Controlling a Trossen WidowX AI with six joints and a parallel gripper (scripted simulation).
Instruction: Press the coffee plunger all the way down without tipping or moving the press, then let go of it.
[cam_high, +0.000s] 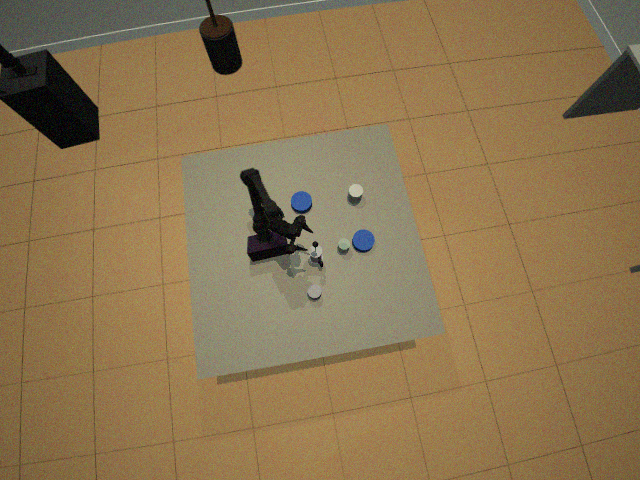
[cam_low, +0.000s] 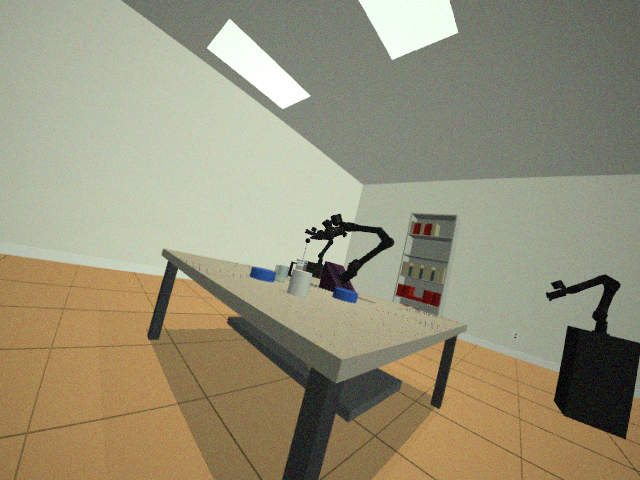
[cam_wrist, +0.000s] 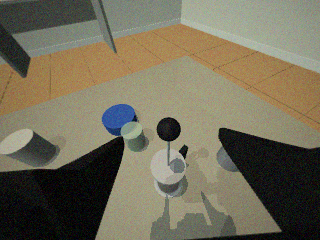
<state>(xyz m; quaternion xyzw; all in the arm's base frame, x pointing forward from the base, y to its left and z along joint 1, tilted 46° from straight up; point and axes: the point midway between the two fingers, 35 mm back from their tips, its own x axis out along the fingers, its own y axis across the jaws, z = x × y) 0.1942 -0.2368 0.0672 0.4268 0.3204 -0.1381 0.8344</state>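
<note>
My gripper tip is 2 cm short of the coffee plunger, 1 cm to the left of it and 9 cm above it. The rest, counted from my gripper tip: coffee press: 3 cm ahead, 3 cm to the right, 15 cm below; then white cup: 33 cm ahead, 28 cm to the left, 23 cm below.
</note>
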